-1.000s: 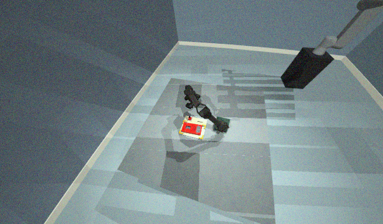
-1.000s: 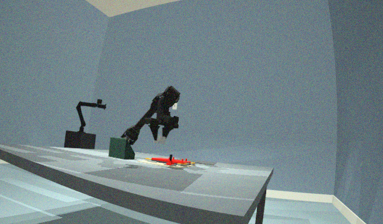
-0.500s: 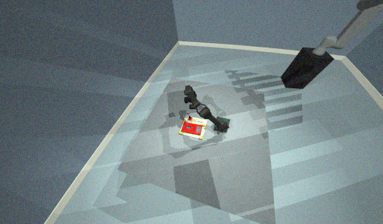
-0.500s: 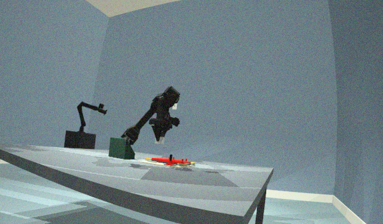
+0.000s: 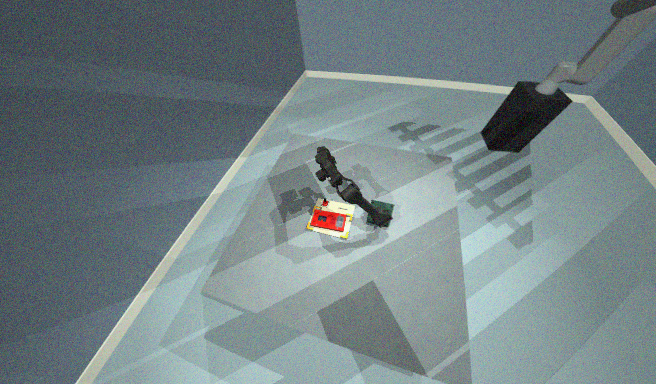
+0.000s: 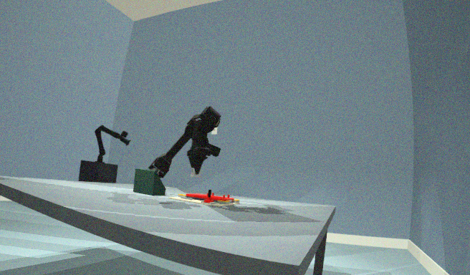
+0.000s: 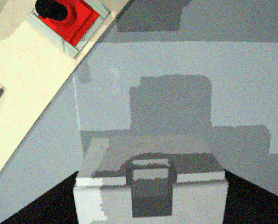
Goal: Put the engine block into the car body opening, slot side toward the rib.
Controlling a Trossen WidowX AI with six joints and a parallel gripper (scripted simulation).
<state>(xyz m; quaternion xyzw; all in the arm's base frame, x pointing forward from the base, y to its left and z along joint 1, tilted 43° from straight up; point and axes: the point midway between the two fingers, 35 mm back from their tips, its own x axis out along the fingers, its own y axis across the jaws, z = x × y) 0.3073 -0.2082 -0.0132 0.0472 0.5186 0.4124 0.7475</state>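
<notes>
Now: gripper tip 30 mm short of the small dark post, 90 mm to the right of it and 90 mm above it. Round my gripper tip: grey engine block: 10 mm above.
</notes>
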